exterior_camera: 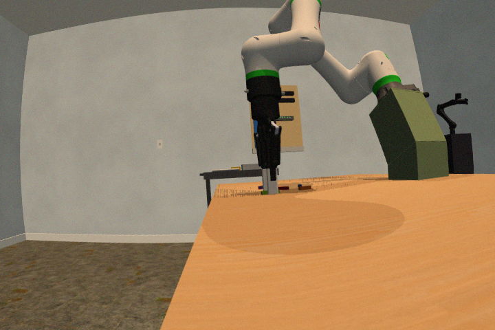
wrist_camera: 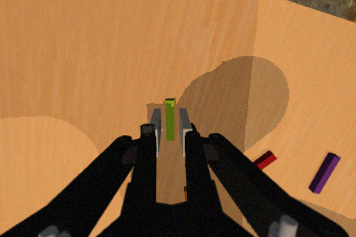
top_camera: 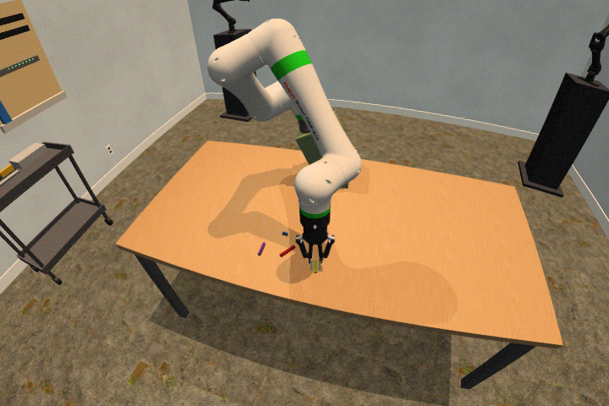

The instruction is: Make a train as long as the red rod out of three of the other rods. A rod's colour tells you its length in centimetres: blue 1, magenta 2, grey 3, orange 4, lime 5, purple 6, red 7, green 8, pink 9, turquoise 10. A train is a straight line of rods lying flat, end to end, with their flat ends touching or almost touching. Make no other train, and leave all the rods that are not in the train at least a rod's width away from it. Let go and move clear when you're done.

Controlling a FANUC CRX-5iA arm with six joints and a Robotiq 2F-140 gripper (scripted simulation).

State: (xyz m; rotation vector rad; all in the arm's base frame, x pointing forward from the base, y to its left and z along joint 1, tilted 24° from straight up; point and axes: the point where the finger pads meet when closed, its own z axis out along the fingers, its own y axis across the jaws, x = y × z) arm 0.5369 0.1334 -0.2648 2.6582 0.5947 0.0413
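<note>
Now: hand 3 cm above the lime rod. Round my hand: red rod 13 cm to the right, 3 cm below, 2 cm behind; purple rod 23 cm to the right, 3 cm below, 1 cm ahead; orange rod 10 cm behind, 7 cm to the right, 3 cm below.
</note>
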